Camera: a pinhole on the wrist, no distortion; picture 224 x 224 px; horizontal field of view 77.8 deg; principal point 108.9 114.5 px. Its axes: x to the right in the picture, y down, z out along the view. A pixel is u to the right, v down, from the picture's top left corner.
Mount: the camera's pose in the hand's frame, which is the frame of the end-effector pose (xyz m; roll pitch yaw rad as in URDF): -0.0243 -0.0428 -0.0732 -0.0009 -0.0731 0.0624
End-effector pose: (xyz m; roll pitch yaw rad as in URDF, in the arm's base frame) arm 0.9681 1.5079 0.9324 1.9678 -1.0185 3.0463
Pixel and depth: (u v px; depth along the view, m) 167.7 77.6 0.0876
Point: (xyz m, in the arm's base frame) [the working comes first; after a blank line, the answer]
In the camera's frame: 0.0371 -0.0233 0.0876

0.9076 1.5045 0.9045
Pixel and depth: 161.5 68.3 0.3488
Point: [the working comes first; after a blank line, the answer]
In the camera's frame: 0.1322 -0.1161 0.3488

0.7292 1.7353 0.8771
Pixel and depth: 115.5 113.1 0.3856
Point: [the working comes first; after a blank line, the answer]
In the camera's frame: 0.0183 -0.0039 0.3856

0.8724 1.7885 0.8174
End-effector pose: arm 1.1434 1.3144 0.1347 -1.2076 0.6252 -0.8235
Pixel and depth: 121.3 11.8 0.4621
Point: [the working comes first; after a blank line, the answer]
In the camera's frame: 0.0413 -0.3419 0.4621

1.5118 1.2543 0.5352
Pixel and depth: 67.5 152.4 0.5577
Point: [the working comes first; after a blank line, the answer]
In the camera's frame: -0.1663 0.1523 0.5577

1.3896 1.7467 0.3374
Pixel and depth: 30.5 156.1 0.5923
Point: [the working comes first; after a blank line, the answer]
In the camera's frame: -0.3345 0.1775 0.5923

1.3118 1.8688 0.4331
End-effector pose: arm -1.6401 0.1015 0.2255 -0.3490 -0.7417 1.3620
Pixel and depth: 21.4 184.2 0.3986
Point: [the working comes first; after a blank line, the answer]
In the camera's frame: -0.2513 0.2002 0.3986

-1.9528 -0.2358 0.1887
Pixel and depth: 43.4 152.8 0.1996
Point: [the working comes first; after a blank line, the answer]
In the camera's frame: -0.0942 0.0551 0.1996

-1.7212 -0.0597 0.2146
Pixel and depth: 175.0 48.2 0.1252
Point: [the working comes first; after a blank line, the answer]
In the camera's frame: 0.0596 -0.0598 0.1252

-1.5752 0.0503 0.3094
